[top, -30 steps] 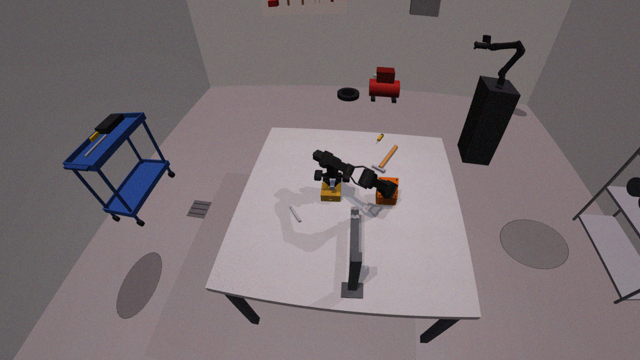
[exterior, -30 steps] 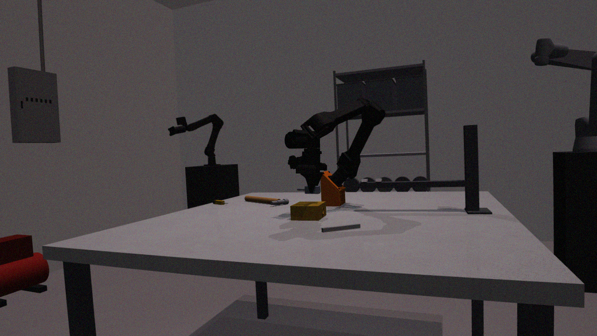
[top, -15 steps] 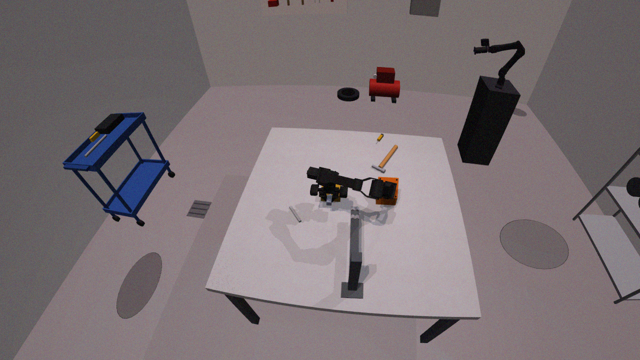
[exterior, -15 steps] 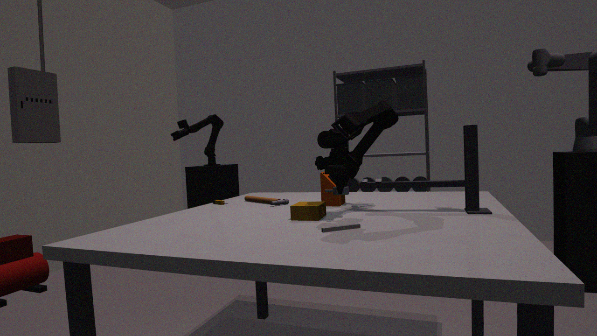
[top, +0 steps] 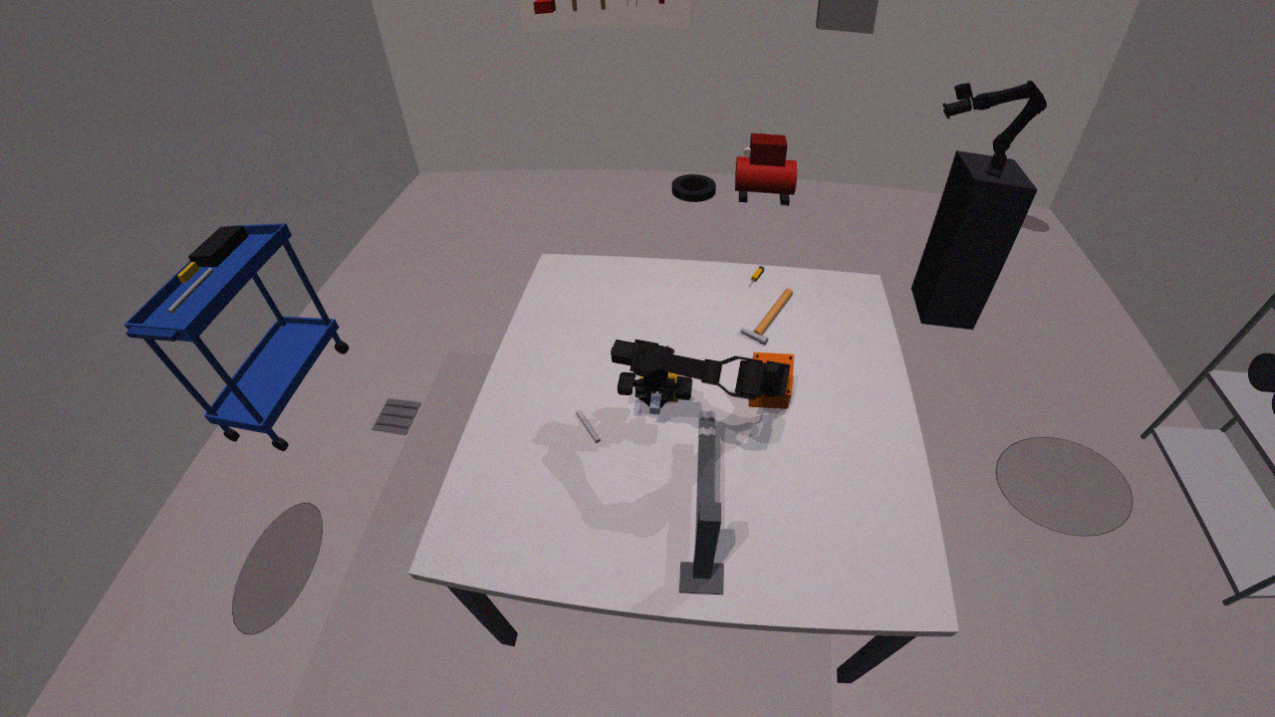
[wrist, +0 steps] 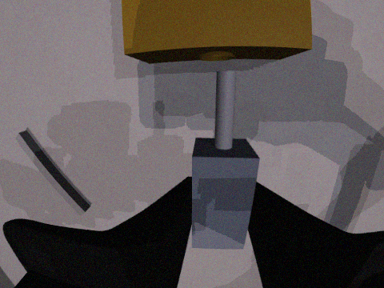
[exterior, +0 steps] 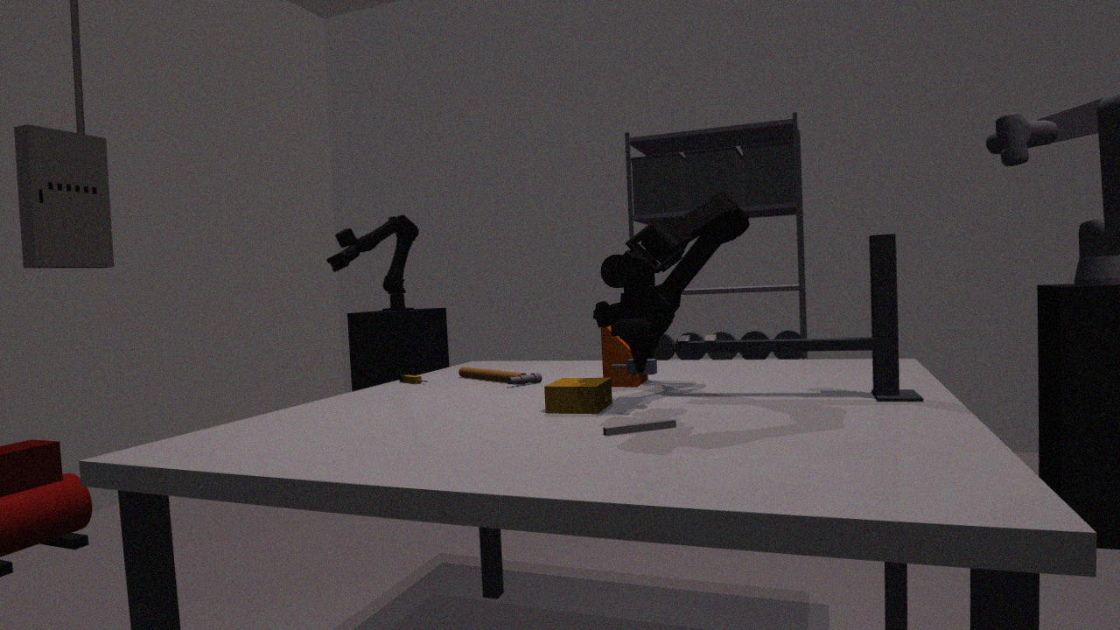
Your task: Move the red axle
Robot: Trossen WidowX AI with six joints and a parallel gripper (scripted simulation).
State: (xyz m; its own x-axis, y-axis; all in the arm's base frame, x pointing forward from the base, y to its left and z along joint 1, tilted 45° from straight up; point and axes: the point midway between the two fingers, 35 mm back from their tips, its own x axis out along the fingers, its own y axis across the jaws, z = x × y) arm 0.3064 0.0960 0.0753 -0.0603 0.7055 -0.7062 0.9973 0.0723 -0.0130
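My gripper tip is 120 mm to the left of the yellow beam, 40 mm above it and 10 mm short of it. The rest, counted from my gripper tip: flat grey bar: 180 mm ahead, 60 mm below, 50 mm to the left; then small grey block: 20 mm to the right, 10 mm above.
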